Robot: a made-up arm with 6 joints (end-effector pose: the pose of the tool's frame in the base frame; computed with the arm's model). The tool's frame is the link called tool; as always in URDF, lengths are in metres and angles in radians. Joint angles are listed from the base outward.
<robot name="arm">
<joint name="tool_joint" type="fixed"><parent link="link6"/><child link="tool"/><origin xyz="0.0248 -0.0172 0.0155"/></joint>
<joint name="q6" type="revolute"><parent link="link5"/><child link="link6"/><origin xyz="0.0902 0.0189 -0.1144"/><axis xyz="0 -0.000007 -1"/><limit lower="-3.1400" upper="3.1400" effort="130" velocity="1.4"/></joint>
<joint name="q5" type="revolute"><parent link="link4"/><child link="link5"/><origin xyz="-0.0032 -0.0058 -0.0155"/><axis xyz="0 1 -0.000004"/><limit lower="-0.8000" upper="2.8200" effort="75" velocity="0.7"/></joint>
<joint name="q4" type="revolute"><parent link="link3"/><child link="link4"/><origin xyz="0.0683 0.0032 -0.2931"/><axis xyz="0 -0.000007 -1"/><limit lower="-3.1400" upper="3.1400" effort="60" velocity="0.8"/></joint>
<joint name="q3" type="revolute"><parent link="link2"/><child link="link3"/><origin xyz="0.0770 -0.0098 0.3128"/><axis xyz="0 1 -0.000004"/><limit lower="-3.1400" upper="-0.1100" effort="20" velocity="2.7"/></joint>
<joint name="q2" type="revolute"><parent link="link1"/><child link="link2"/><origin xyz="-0.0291 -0.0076 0.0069"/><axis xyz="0 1 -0.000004"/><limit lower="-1.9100" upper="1.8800" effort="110" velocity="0.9"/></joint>
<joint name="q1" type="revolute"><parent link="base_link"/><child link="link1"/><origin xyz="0.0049 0.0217 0.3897"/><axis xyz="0 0 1"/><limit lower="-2.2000" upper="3.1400" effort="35" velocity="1.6"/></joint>
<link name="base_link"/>
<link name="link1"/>
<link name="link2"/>
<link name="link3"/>
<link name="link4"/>
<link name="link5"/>
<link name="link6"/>
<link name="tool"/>
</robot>
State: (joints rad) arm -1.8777 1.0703 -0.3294 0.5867 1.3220 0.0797
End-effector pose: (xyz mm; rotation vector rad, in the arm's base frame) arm 27.9 27.5 148.4 2.1220 1.3640 -1.7190
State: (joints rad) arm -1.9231 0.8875 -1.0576 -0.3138 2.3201 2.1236
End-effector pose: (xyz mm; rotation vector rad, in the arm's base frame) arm -133.8 -211.6 244.0 0.6691 -2.4267 1.2695
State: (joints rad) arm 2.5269 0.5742 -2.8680 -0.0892 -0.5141 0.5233
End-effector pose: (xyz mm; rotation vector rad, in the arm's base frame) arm -253.9 224.3 998.2 2.9638 -0.2401 0.4672
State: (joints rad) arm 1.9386 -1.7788 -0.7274 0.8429 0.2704 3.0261
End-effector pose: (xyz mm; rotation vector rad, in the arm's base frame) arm 91.4 -148.2 811.2 0.4892 2.3718 -0.7158
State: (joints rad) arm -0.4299 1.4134 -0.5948 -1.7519 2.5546 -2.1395
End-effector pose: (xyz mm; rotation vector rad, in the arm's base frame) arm 53.4 -169.7 144.0 -1.1131 -1.8566 -0.6759
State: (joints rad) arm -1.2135 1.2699 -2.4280 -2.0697 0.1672 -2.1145
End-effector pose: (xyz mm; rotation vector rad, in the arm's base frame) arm 267.5 -602.9 243.3 -0.5660 1.6149 2.3692
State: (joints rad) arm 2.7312 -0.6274 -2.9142 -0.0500 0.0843 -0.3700
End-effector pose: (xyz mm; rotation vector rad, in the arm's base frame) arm 441.1 -165.0 1011.0 2.8344 -1.2480 -0.4931
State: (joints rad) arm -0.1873 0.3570 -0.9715 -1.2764 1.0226 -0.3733
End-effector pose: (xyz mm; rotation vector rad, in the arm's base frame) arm 453.8 -100.7 316.9 -0.8166 0.6059 1.0472
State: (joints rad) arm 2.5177 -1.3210 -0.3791 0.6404 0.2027 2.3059
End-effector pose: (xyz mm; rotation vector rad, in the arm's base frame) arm -48.4 98.3 702.8 0.5318 1.4472 -0.2400
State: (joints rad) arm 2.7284 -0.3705 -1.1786 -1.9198 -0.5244 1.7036
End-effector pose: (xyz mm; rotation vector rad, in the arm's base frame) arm -296.0 56.1 748.7 -1.8848 0.0709 -2.2685
